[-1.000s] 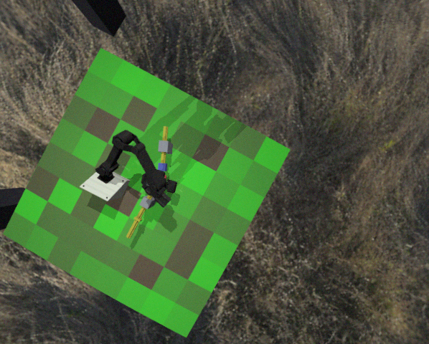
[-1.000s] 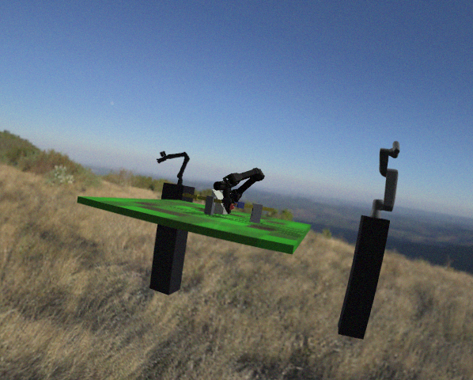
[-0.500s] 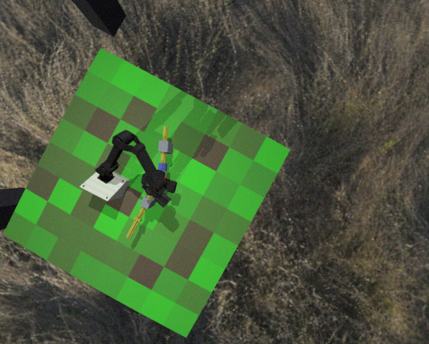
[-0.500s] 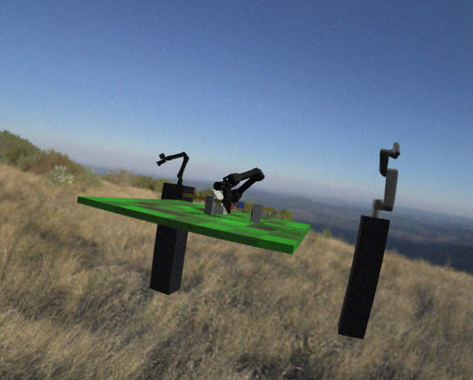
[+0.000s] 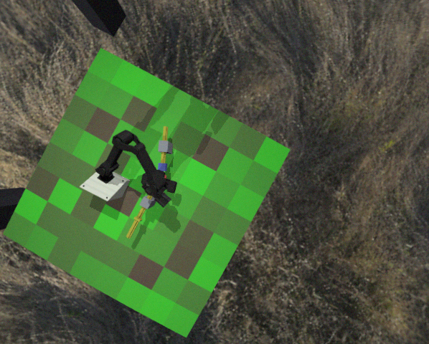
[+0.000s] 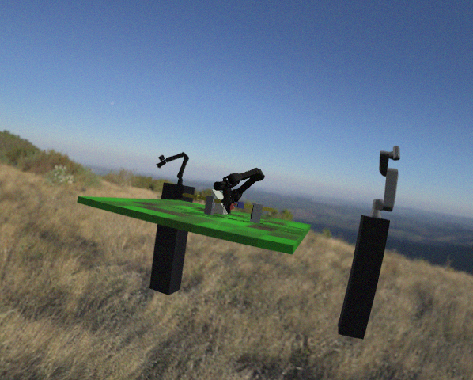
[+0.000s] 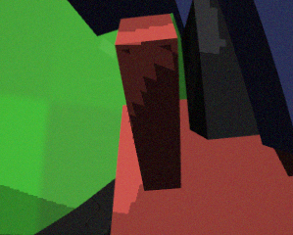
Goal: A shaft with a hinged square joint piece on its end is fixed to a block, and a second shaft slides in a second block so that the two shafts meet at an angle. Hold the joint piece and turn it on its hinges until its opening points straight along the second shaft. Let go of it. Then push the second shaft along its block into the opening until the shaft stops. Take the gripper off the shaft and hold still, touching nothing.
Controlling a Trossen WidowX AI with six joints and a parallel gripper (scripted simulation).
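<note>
My gripper tip is 5 cm below the red joint piece.
</note>
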